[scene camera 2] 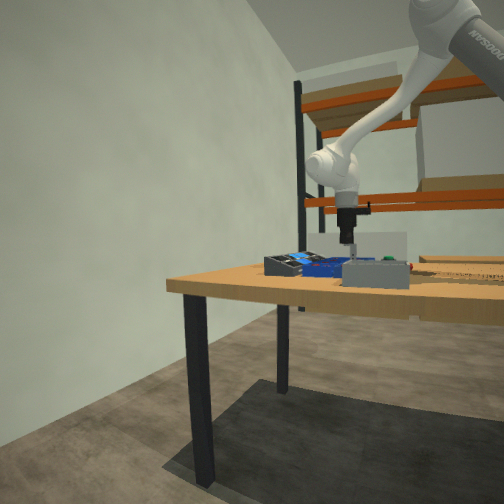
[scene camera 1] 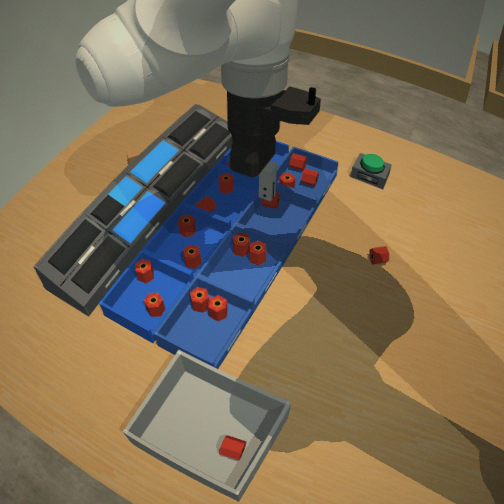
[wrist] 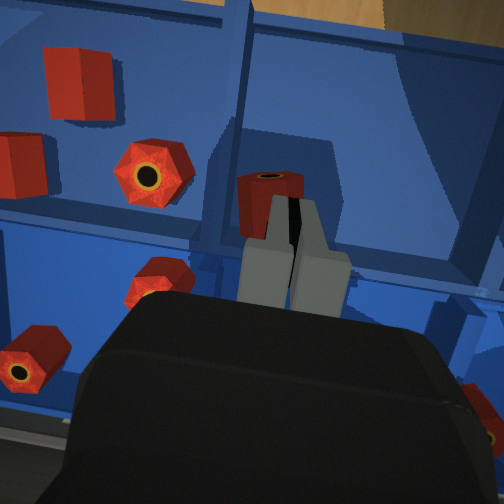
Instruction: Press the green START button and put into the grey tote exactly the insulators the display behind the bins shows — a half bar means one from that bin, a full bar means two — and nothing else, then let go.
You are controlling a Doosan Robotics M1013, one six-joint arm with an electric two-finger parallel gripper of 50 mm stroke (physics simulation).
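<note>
My gripper hangs over the blue bin tray, in a bin near the far end. Its fingers are shut with only a thin slit between them, as the wrist view shows. They hold nothing and sit just above one upright red insulator, slightly to one side of it. The grey tote at the near edge holds one red block insulator. The display behind the bins shows three lit blue bars, one shorter than the others. The green START button is to the right of the tray.
Several red insulators lie in the other bins, hexagonal, round and square. One red insulator lies loose on the table right of the tray. In the side view the tote stands in front of the tray; shelving stands behind the table.
</note>
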